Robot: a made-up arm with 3 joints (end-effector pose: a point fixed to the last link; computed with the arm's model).
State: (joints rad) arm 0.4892 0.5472 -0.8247
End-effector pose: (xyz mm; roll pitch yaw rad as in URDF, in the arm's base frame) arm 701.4 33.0 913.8 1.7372 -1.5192 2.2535
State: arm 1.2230 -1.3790 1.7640
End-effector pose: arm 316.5 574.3 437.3 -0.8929 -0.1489 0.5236
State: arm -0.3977 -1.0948 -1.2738
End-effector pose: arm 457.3 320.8 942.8 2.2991 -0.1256 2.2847
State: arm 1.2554 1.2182 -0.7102
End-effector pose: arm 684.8 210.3 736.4 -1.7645 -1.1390 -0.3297
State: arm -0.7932 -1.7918 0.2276
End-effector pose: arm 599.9 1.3 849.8 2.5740 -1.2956 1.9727
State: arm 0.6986 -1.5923 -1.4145
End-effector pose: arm 3.7 337.5 793.7 2.5759 0.2091 -2.4874
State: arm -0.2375 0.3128 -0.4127
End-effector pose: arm 504.5 -282.5 855.8 -0.3754 -1.2858 -2.5315
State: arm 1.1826 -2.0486 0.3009
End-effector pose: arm 106.9 530.2 807.1 2.9865 -1.2295 -2.5551
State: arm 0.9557 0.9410 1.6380
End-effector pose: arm 432.0 436.1 381.3 -1.6667 0.7210 -2.0670
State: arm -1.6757 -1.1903 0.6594
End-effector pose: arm 131.1 -397.2 755.7 -0.4331 -1.0972 -2.7423
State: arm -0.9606 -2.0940 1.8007
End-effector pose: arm 495.7 -191.2 427.0 -1.2218 -0.4378 -1.0105
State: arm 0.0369 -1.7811 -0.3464
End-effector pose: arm 402.7 381.6 901.0 2.4977 -0.7510 3.0299
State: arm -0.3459 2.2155 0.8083
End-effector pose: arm 318.3 163.1 412.4 -1.9942 -0.1764 2.4317
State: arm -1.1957 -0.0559 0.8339
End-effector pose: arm 134.1 -371.9 553.9 -0.7441 -0.2572 -2.9666
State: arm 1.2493 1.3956 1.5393
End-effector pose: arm 304.3 451.9 368.7 -1.8920 0.5207 -2.2085
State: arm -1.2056 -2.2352 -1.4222
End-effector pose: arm 263.9 329.2 637.2 2.9881 0.2841 2.5010
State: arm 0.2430 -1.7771 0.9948
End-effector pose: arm 657.8 360.5 663.6 -0.9920 -1.0900 0.0809
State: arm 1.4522 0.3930 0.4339
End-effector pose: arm 575.7 439.8 580.8 -0.8618 -0.4448 -0.6035
